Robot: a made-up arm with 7 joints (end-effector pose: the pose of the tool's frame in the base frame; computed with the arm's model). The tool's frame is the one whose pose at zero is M.
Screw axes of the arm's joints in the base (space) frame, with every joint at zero. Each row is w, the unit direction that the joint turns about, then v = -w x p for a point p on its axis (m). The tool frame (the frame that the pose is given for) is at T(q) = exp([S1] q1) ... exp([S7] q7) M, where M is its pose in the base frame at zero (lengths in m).
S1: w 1 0 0 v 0 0.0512 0
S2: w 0 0 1 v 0.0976 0.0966 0
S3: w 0 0 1 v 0.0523 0.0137 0
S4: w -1 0 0 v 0 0.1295 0.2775
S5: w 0 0 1 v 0.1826 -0.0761 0
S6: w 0 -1 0 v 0.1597 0 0.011
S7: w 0 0 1 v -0.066 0.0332 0
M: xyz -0.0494 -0.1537 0.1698 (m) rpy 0 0 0 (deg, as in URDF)
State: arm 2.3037 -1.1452 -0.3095 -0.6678 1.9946 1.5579 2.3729
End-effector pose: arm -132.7 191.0 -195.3 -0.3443 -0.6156 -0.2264 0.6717
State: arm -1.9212 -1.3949 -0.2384 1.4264 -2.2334 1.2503 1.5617
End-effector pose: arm 471.1 -256.2 98.5 0.3019 -0.0598 0.7490 0.5867
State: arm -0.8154 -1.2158 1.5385 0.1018 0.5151 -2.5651 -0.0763
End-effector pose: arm 142.6 72.4 214.2 -0.5031 0.8122 -0.2885 0.0627
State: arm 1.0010 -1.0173 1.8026 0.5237 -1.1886 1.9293 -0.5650
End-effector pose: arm -393.2 -70.9 78.0 0.1854 -0.7726 -0.5298 0.2967
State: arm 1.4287 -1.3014 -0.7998 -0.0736 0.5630 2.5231 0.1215
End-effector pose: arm -406.8 -62.0 -9.7 -0.3998 -0.3574 -0.5855 0.6080
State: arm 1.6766 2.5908 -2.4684 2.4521 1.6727 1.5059 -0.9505
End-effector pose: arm 180.9 142.6 768.0 0.3342 -0.1206 0.3202 0.8782
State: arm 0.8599 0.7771 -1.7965 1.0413 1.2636 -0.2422 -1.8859
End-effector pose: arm 402.3 -135.9 304.3 -0.3005 0.3850 -0.4842 0.7260
